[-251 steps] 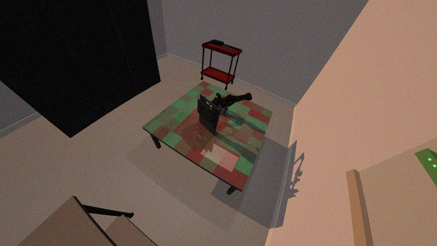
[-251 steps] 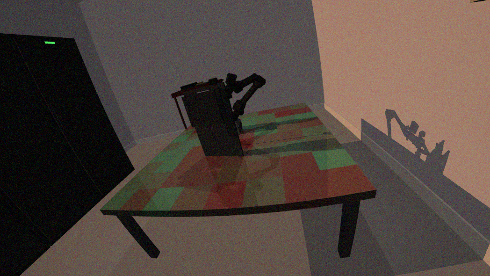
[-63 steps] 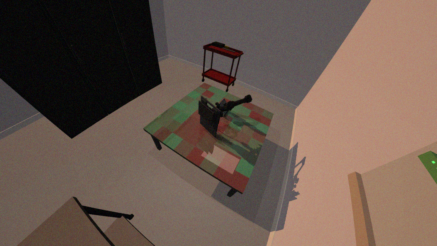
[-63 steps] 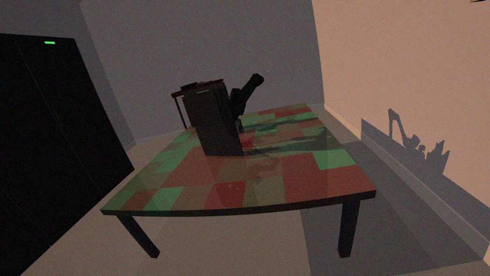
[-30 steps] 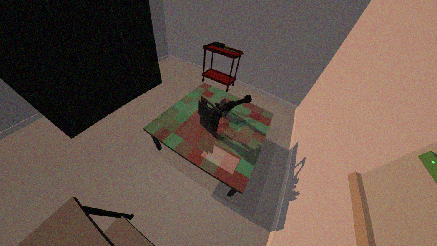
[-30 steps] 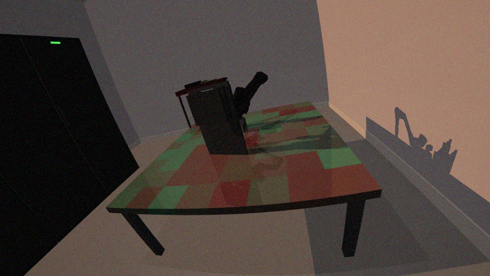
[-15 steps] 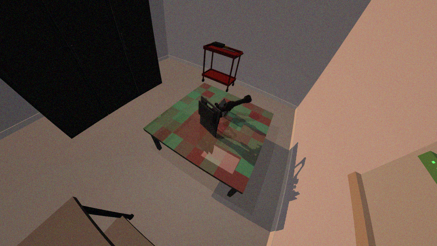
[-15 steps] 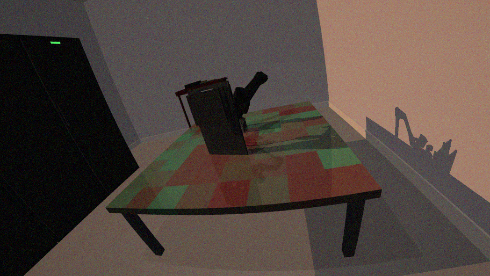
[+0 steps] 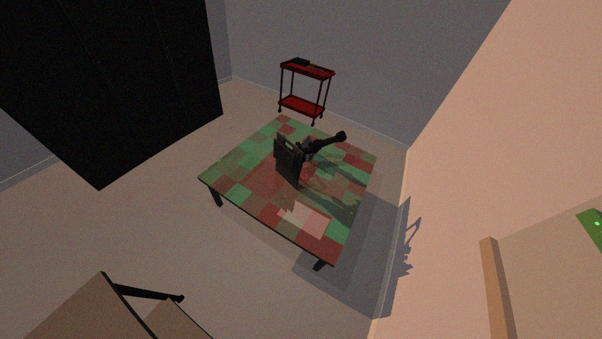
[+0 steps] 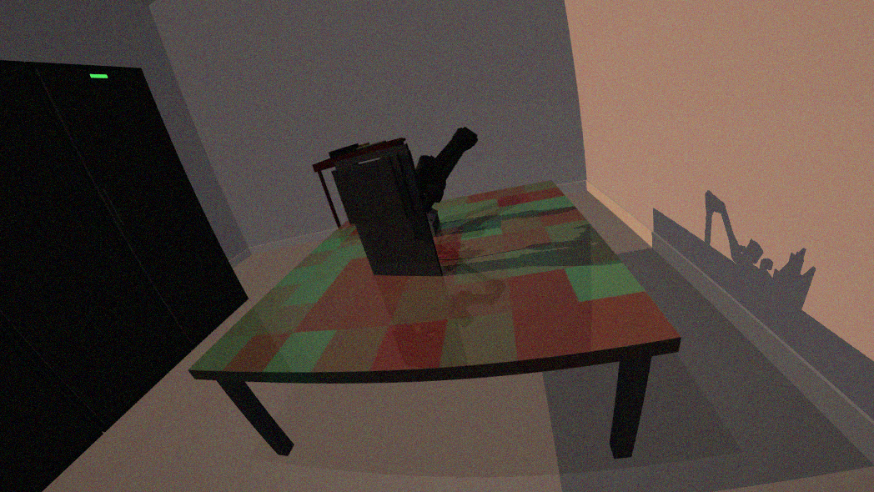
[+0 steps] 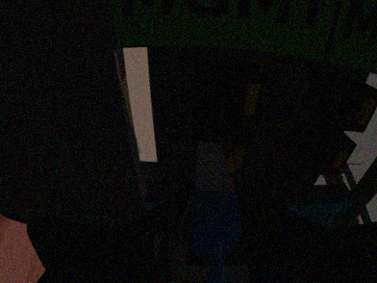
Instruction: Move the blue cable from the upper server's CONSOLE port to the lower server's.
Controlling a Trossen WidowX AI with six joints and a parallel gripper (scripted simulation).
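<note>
Now: the dark server rack 50 mm ahead of my gripper tip, 50 mm above it and 10 mm to the left of it. Round my gripper tip: cable plug right at my gripper tip.
</note>
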